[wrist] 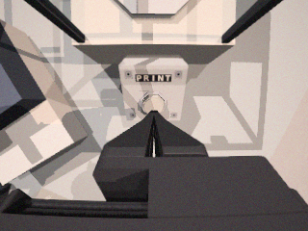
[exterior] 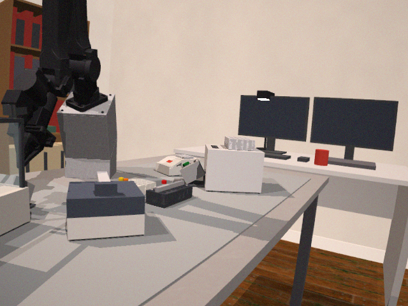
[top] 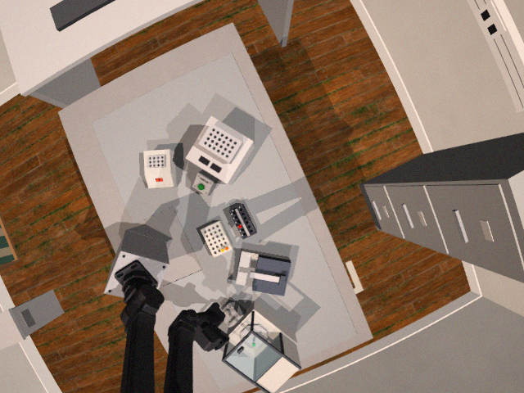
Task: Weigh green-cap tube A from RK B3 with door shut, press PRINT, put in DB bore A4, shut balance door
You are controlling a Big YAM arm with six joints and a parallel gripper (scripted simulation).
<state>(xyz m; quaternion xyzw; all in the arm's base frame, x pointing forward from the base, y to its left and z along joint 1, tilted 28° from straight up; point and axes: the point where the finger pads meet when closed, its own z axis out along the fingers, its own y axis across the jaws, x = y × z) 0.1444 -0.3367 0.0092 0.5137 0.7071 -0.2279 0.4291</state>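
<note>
The white print key lies 10 mm to the right of my hand and 30 mm below it. The rest, counted from my hand: spectrophotometer (220 mm ahead, 50 mm to the left, 30 mm below); then tinted glass pane (40 mm ahead, 130 mm to the right, 110 mm above); then pale pan (50 mm ahead, 150 mm to the right, 20 mm below).
</note>
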